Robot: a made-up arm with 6 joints.
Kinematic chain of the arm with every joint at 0, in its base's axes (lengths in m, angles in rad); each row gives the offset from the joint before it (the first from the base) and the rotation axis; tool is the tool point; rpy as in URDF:
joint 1: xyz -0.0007 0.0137 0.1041 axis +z
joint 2: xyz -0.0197 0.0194 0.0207 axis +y
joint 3: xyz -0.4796 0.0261 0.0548 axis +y
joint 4: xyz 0.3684 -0.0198 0.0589 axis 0.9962 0 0.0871
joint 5: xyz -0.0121 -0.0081 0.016 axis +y
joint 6: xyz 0.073 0.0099 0.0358 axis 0.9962 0 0.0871
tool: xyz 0 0.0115 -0.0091 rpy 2.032 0.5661 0.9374
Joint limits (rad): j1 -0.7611..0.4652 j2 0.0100..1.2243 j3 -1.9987..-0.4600 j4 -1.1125..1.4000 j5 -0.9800..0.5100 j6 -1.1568..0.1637
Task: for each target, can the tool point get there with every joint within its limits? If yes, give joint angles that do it. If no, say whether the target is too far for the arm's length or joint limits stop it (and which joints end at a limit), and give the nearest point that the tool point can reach.
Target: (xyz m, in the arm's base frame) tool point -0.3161 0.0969 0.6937
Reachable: yes | joints -0.1443 0.2148 -1.2475 -0.1442 0.2074 -0.4052
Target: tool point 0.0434 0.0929 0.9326
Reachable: yes | joints 0.3538 1.1116 -1.8132 -0.5083 -0.3014 -0.4822
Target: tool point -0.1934 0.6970 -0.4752
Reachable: no: joint limits stop it (at a limit: joint 1, joint 2, joint 3, joint 5, joint 6) | nearest point -0.4986 0.6071 0.4742 | short by 1.001 m
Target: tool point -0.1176 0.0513 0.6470
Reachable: yes | joints 0.1953 0.4390 -0.8075 -0.2698 -0.6584 -0.0033
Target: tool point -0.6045 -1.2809 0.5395
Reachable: no: too far | nearest point -0.6320 -0.3716 0.4924 | short by 0.911 m
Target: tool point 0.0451 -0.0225 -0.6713
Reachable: no: joint limits stop it (at a limit: joint 1, joint 2, joint 3, joint 4, joint 5, joint 6) | nearest point 0.1796 -0.1139 0.3306 | short by 1.015 m
